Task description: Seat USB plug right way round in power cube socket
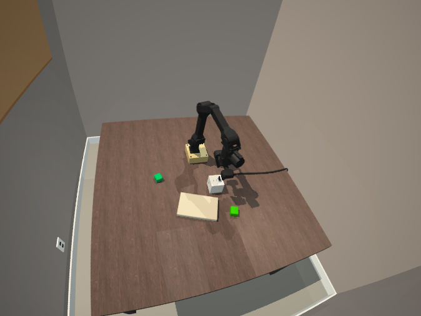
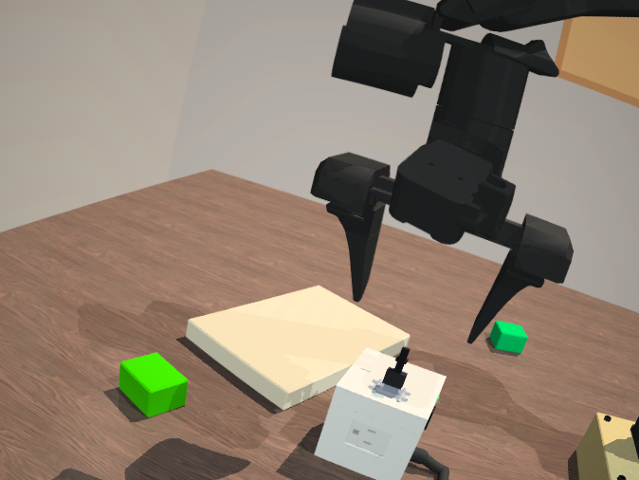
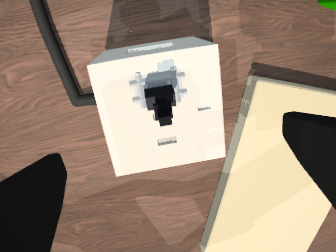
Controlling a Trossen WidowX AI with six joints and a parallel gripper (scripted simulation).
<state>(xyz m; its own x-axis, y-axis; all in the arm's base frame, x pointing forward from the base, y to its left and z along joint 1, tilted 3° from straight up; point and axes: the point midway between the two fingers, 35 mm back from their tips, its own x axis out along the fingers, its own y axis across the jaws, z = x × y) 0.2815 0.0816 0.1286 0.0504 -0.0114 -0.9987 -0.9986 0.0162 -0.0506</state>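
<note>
Right now the black USB plug is 40 mm below my gripper tip. The rest, counted from my gripper tip: USB socket 10 mm to the left, 70 mm below; cream flat slab 120 mm ahead, 140 mm to the right, 130 mm below.
</note>
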